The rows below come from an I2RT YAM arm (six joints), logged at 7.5 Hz.
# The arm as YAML. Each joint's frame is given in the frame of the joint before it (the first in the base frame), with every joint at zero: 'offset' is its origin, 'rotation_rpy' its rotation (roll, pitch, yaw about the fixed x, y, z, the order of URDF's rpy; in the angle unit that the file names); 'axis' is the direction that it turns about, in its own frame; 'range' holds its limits. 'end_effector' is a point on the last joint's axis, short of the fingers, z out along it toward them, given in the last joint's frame.
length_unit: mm
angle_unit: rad
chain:
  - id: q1
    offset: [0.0, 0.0, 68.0]
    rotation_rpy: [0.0, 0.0, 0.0]
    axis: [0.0, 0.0, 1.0]
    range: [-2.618, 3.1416]
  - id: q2
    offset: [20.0, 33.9, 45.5]
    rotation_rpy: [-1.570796, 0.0, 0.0]
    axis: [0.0, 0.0, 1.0]
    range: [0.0, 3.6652]
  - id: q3
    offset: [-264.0, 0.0, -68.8]
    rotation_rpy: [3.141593, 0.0, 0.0]
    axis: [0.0, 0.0, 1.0]
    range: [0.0, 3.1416]
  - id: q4
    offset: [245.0, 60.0, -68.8]
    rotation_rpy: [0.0, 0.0, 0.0]
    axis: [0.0, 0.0, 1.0]
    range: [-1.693, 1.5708]
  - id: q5
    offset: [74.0, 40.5, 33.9]
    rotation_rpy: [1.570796, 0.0, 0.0]
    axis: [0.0, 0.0, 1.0]
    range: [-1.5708, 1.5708]
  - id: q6
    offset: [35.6, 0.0, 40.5]
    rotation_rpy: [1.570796, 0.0, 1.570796]
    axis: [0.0, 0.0, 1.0]
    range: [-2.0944, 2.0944]
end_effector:
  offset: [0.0, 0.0, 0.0]
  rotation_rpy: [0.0, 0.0, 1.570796]
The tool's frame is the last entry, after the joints.
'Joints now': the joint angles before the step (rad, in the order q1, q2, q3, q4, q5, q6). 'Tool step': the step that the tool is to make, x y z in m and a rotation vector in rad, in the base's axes. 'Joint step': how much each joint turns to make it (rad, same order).
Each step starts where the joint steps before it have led.
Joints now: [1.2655, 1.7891, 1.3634, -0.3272, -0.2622, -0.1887]
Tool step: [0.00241, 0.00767, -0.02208, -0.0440, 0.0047, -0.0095]
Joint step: [0.0012, 0.0567, -0.0042, 0.0178, 0.0137, 0.0013]
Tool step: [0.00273, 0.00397, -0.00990, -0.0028, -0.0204, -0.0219]
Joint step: [-0.0010, 0.0250, -0.0083, 0.0370, 0.0291, 0.0007]
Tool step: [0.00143, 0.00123, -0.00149, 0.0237, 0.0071, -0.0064]
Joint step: [-0.0030, 0.0030, -0.0098, 0.0360, -0.0074, 0.0126]
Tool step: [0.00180, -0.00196, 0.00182, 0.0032, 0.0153, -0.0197]
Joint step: [-0.0056, -0.0075, -0.0034, -0.0008, -0.0006, 0.0215]
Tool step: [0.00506, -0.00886, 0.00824, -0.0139, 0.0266, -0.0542]
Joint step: [-0.0174, -0.0316, -0.0029, -0.0412, 0.0118, 0.0416]
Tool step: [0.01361, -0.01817, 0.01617, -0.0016, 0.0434, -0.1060]
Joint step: [-0.0460, -0.0609, -0.0093, -0.0531, 0.0145, 0.0723]
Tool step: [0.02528, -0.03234, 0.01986, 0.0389, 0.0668, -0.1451]
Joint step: [-0.0954, -0.0930, -0.0373, -0.0287, -0.0175, 0.0919]
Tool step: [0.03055, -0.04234, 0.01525, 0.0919, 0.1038, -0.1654]
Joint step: [-0.1375, -0.1010, -0.0663, 0.0219, -0.0693, 0.1246]
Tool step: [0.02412, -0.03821, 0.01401, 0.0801, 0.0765, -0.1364]
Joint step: [-0.1290, -0.0748, -0.0335, 0.0034, -0.0626, 0.0952]
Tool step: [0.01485, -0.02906, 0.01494, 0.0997, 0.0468, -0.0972]
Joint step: [-0.0992, -0.0591, -0.0202, 0.0317, -0.0615, 0.0900]
